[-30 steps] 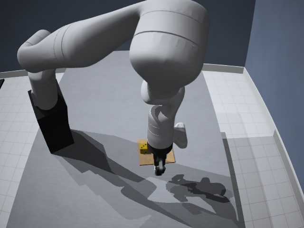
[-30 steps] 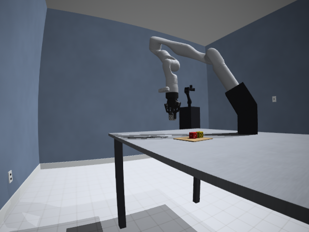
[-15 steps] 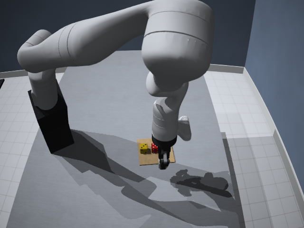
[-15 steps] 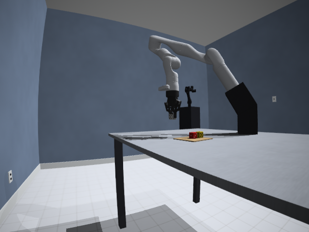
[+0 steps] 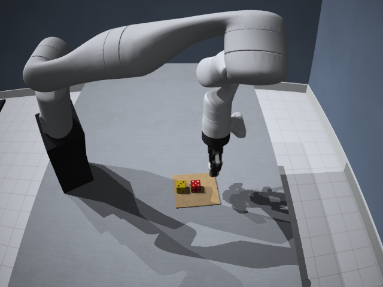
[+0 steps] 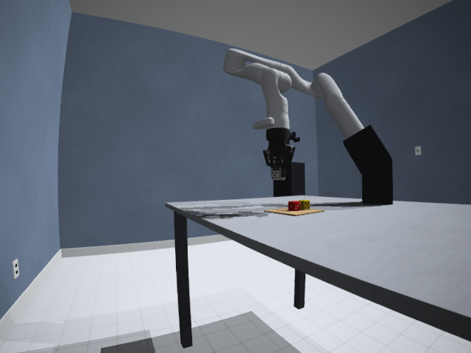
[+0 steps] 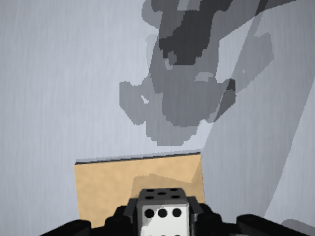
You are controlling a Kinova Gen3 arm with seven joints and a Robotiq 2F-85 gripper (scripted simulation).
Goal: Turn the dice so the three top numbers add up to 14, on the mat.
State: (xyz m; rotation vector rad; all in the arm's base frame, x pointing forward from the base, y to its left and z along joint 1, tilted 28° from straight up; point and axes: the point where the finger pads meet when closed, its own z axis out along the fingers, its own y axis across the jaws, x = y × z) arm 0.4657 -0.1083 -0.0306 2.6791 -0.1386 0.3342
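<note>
My gripper is now 4 cm past the red die, 3 cm to the right of it and 11 cm above it. Round my hand: tan mat: 4 cm behind, 3 cm to the left, 12 cm below; yellow die: 9 cm behind, 3 cm to the left, 11 cm below; white die: 1 cm below.
</note>
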